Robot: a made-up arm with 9 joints. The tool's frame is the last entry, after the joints.
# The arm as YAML. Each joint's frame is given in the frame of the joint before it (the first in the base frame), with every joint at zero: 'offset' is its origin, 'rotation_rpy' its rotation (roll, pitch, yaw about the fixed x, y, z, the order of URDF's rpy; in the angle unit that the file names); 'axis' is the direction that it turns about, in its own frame. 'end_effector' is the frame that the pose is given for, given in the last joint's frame.
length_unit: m
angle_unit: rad
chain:
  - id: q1
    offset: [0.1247, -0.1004, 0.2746]
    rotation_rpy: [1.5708, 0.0, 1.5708]
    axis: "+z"
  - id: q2
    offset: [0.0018, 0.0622, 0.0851]
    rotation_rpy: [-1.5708, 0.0, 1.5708]
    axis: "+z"
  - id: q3
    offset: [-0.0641, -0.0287, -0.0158]
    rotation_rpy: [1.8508, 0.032, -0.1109]
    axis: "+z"
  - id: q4
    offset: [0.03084, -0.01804, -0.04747]
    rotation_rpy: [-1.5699, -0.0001, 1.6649]
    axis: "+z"
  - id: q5
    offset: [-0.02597, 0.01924, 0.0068]
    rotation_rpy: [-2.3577, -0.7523, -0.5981]
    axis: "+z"
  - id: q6
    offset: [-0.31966, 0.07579, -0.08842]
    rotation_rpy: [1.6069, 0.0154, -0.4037]
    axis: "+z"
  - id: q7
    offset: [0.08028, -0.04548, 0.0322]
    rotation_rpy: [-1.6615, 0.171, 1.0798]
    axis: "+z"
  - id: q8
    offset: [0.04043, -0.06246, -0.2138]
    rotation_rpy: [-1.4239, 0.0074, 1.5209]
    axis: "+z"
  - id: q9
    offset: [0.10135, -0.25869, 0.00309]
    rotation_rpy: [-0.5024, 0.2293, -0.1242]
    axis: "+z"
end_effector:
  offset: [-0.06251, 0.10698, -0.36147]
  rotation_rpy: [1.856, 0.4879, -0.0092]
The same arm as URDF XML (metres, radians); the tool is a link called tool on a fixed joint. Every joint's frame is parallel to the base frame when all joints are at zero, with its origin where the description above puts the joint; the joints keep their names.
<robot name="arm">
<link name="base_link"/>
<link name="link1"/>
<link name="link2"/>
<link name="link3"/>
<link name="link4"/>
<link name="link5"/>
<link name="link6"/>
<link name="link7"/>
<link name="link8"/>
<link name="link9"/>
<link name="tool"/>
<joint name="q1" type="continuous"><parent link="base_link"/><child link="link1"/><origin xyz="0.1247 -0.1004 0.2746"/><axis xyz="1 0 0"/></joint>
<joint name="q2" type="continuous"><parent link="link1"/><child link="link2"/><origin xyz="0.0851 0.0018 0.0622"/><axis xyz="0 -1 0"/></joint>
<joint name="q3" type="continuous"><parent link="link2"/><child link="link3"/><origin xyz="0.0287 0.0158 -0.0641"/><axis xyz="0.954174 0.276192 -0.115197"/></joint>
<joint name="q4" type="continuous"><parent link="link3"/><child link="link4"/><origin xyz="-0.0469 0.0052 0.0361"/><axis xyz="-0.135393 0.058697 -0.989052"/></joint>
<joint name="q5" type="continuous"><parent link="link4"/><child link="link5"/><origin xyz="-0.0262 0.02 -0.0021"/><axis xyz="-0.0142 -0.881213 0.472507"/></joint>
<joint name="q6" type="continuous"><parent link="link5"/><child link="link6"/><origin xyz="-0.0787 0.2295 0.2385"/><axis xyz="-0.995963 0.0092 -0.089297"/></joint>
<joint name="q7" type="continuous"><parent link="link6"/><child link="link7"/><origin xyz="-0.0238 0.0039 -0.0947"/><axis xyz="0 0 1"/></joint>
<joint name="q8" type="continuous"><parent link="link7"/><child link="link8"/><origin xyz="-0.0551 -0.05 -0.2138"/><axis xyz="-0.110098 0.98308 0.146397"/></joint>
<joint name="q9" type="continuous"><parent link="link8"/><child link="link9"/><origin xyz="0.1065 -0.023 0.2556"/><axis xyz="0.151002 0.93351 -0.325204"/></joint>
<joint name="tool_joint" type="fixed"><parent link="link9"/><child link="tool"/><origin xyz="-0.1131 -0.3648 0.0118" rpy="0.0295 -0.2319 -0.6028"/></joint>
</robot>

